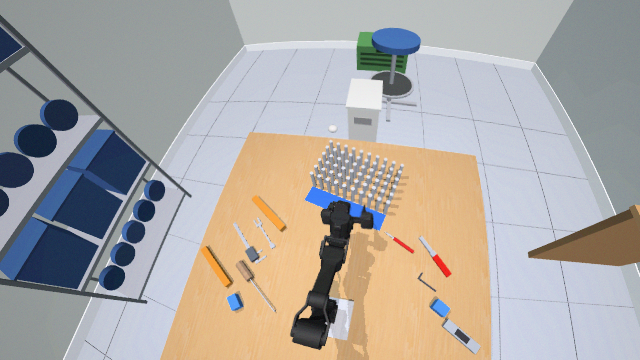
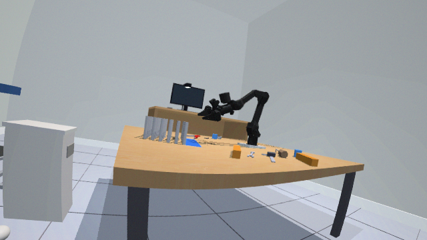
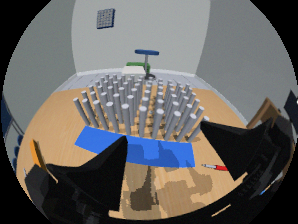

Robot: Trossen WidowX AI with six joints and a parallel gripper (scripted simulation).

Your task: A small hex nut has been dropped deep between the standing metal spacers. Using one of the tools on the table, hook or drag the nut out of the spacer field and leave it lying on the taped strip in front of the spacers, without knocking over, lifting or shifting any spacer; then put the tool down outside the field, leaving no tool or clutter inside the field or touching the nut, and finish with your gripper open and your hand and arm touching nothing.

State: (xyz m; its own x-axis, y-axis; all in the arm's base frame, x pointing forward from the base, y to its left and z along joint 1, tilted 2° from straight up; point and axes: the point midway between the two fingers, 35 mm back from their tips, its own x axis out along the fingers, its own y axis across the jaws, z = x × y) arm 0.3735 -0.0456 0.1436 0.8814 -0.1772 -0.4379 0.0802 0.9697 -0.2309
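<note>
The brown-handled hook tool lies 370 mm behind my gripper tip, 340 mm to the left of it and 140 mm below it. From my gripper tip the other things lie so: red screwdriver 190 mm to the right, 150 mm below, 70 mm behind; then blue taped strip 150 mm below, 50 mm ahead, 40 mm to the left; then small wrench 380 mm to the left, 150 mm below, 120 mm behind.
</note>
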